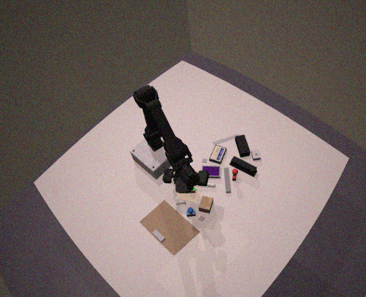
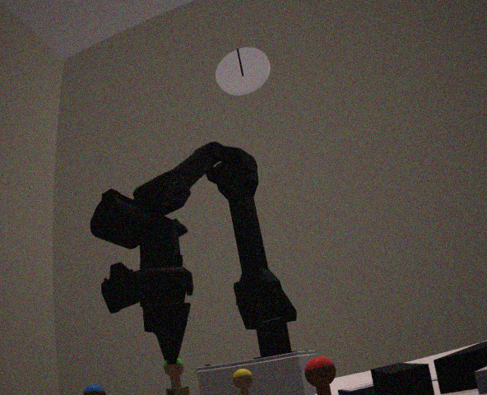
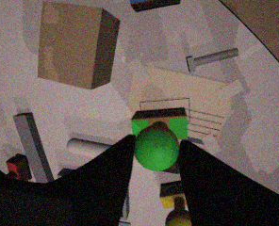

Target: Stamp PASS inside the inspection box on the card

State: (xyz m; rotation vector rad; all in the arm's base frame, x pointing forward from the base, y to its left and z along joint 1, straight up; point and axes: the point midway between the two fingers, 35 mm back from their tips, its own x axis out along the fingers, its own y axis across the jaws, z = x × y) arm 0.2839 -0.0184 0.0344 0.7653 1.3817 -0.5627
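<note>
My gripper tip is 1 cm past the pale card, 1 cm to the left of it and 8 cm above it. Round my gripper tip: wooden block: 9 cm ahead, 1 cm to the left, 6 cm below; green stamp: 3 cm below; pen: 3 cm behind, 6 cm to the left, 7 cm below.
</note>
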